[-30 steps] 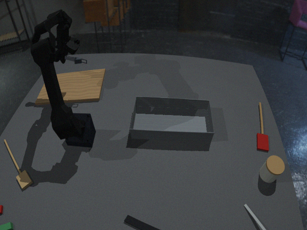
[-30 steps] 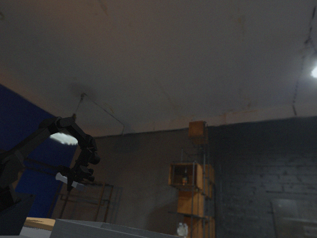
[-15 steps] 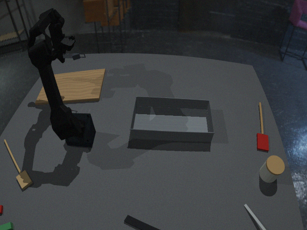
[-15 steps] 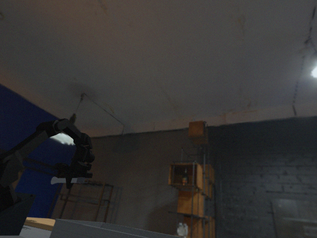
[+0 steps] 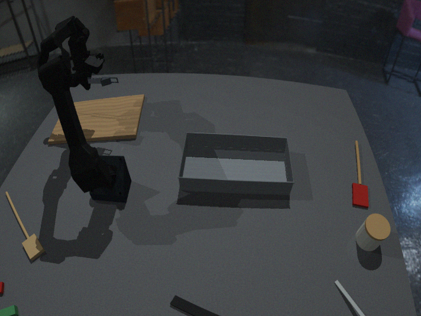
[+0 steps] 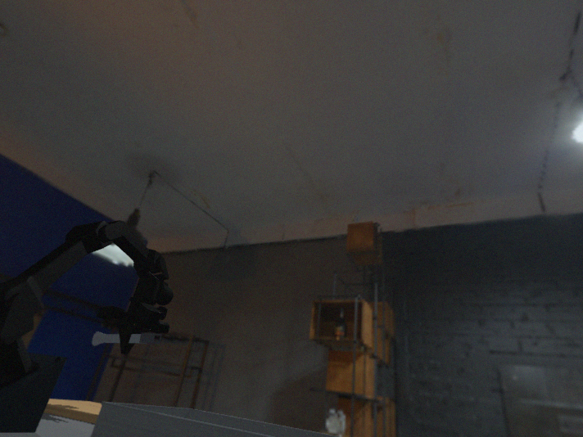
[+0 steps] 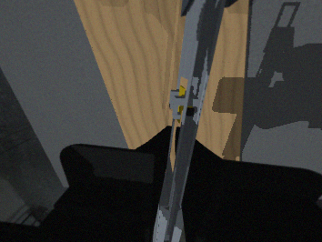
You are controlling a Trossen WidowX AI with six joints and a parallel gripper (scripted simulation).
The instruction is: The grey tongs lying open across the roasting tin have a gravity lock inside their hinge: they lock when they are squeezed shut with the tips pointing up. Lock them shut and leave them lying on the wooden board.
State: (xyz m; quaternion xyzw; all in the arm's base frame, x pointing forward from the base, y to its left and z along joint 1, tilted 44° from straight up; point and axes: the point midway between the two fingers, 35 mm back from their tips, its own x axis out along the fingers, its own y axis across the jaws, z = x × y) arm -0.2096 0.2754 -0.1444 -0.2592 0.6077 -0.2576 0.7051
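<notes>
Right now my gripper tip is 130 mm above the wooden board. From my gripper tip the other things lie so: red spatula (940 mm ahead, 140 mm to the right, 130 mm below); black strip (620 mm ahead, 630 mm to the right, 140 mm below); grey roasting tin (540 mm ahead, 160 mm to the right, 110 mm below).
</notes>
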